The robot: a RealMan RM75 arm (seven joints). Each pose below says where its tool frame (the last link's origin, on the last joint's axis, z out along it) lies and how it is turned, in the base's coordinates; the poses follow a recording.
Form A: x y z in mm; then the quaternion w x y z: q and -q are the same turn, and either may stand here.
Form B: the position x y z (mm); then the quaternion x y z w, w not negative. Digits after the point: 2 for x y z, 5 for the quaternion.
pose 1, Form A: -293.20 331.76 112.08 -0.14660 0.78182 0.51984 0.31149
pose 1, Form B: -293.20 331.76 112.08 -0.78182 -0.51984 -0.31149 0.14660
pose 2, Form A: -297.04 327.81 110.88 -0.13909 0.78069 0.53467 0.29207
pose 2, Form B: -297.04 327.81 110.88 -0.78069 -0.53467 -0.29207 0.13909
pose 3, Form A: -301.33 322.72 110.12 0.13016 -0.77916 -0.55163 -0.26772
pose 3, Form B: -301.33 322.72 110.12 -0.77916 -0.55163 -0.26772 0.13016
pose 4, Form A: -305.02 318.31 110.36 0.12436 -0.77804 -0.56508 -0.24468
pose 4, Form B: -305.02 318.31 110.36 -0.77804 -0.56508 -0.24468 0.12436
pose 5, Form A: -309.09 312.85 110.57 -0.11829 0.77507 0.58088 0.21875
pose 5, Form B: -309.09 312.85 110.57 -0.77507 -0.58088 -0.21875 0.11829
